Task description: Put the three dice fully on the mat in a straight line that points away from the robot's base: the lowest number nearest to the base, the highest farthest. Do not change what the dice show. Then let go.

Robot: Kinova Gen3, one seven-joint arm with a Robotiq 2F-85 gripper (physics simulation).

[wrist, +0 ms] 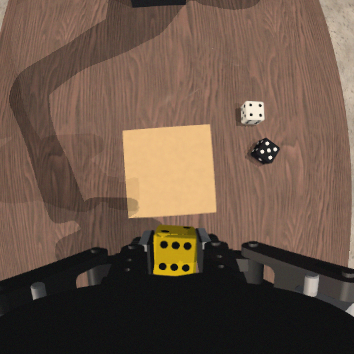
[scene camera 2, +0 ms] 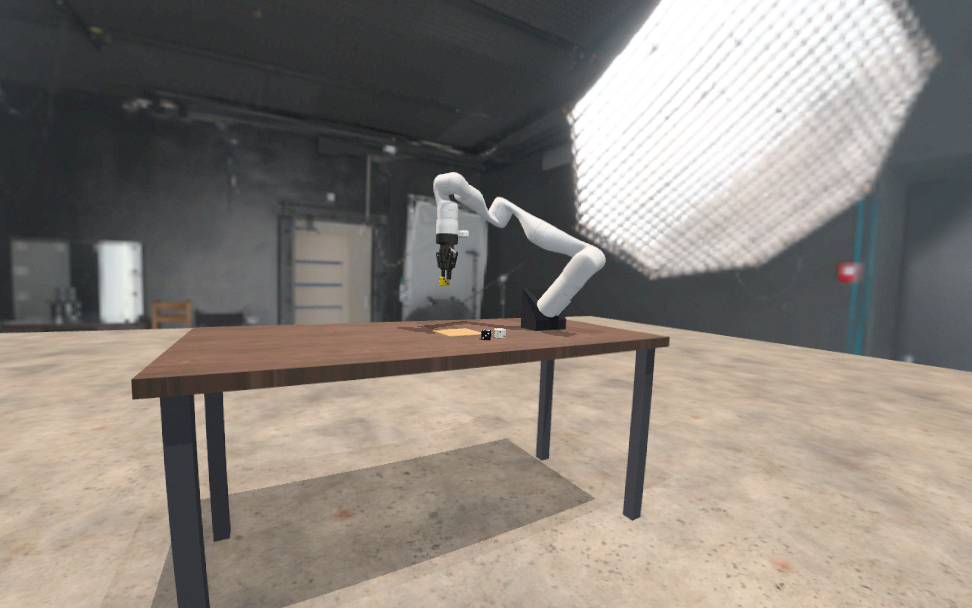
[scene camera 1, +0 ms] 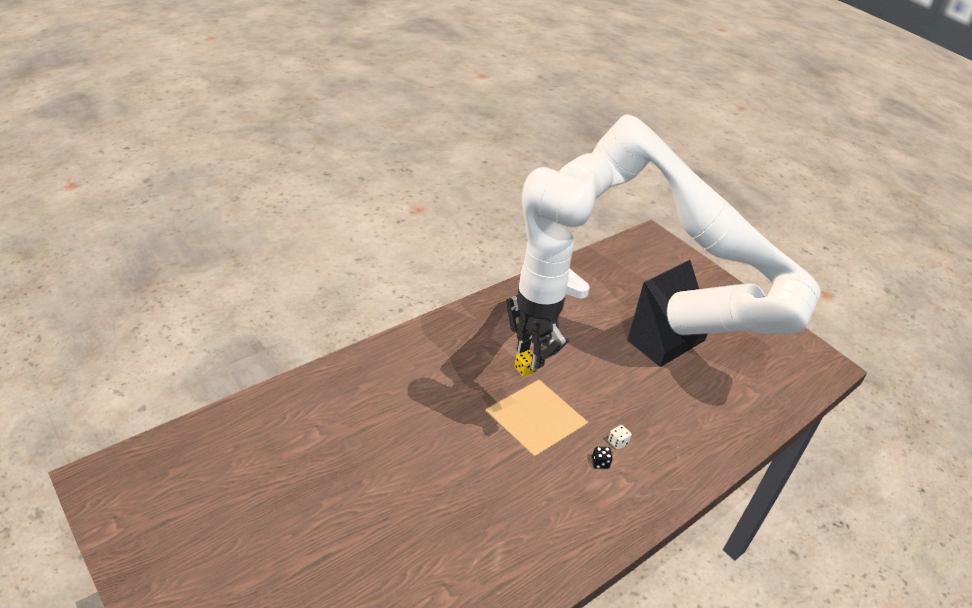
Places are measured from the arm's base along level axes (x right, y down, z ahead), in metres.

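Pixels of known places: gripper, fingertip midpoint: (wrist: 174, 241) (scene camera 2: 445, 281) (scene camera 1: 529, 361); arm's base at its link origin: (scene camera 2: 547, 307) (scene camera 1: 682, 313).
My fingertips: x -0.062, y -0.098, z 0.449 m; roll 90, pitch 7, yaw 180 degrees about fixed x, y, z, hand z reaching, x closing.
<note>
Ahead of a thing's pixels: the offset from my fingertips to its top centre. Level surfaces: height alone.
My gripper (scene camera 1: 528, 360) (scene camera 2: 445, 278) (wrist: 174, 241) is shut on the yellow die {dx +0.000, dy -0.015, dz +0.005 m} (scene camera 1: 524, 363) (scene camera 2: 443, 281) (wrist: 175, 257) and holds it well above the table. The face of the yellow die turned up to the wrist camera shows six. The tan mat {dx +0.015, dy +0.180, dz -0.057 m} (scene camera 1: 536, 418) (scene camera 2: 458, 332) (wrist: 169, 171) lies flat on the table. A white die {dx -0.109, dy +0.154, dz -0.161 m} (scene camera 1: 619, 437) (scene camera 2: 499, 333) (wrist: 252, 112) with four on top and a black die {dx -0.134, dy +0.154, dz -0.101 m} (scene camera 1: 602, 457) (scene camera 2: 486, 334) (wrist: 265, 151) with five on top stand beside the mat, off it, close together. The black die is turned relative to the mat's edges.
The black robot base (scene camera 1: 663, 322) (scene camera 2: 532, 315) stands on the wooden table {dy +0.184 m} (scene camera 1: 322, 466) (scene camera 2: 286, 351) (wrist: 170, 75), beyond the mat's upper edge in the wrist view. The white die is nearer to the base than the black die. The arm's shadow falls across the table and a corner of the mat.
</note>
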